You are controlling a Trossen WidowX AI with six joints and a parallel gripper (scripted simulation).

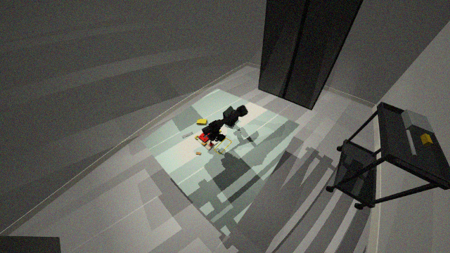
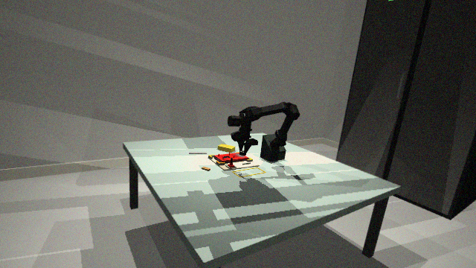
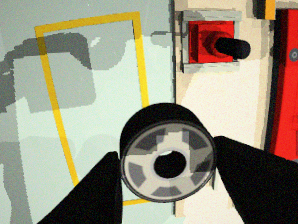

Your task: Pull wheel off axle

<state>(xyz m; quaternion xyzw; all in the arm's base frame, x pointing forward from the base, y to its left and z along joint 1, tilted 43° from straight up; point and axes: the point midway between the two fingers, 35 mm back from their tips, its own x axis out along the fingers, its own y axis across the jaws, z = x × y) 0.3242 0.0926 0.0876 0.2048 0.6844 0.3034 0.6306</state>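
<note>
The dark axle lies 80 mm below my gripper tip, 60 mm to the right of it and 40 mm ahead of it. From my gripper tip the other things lie so: yellow block 380 mm to the right, 100 mm below, 80 mm behind; then wheel right at my gripper tip; then brown piece 190 mm ahead, 110 mm below, 70 mm to the right.
</note>
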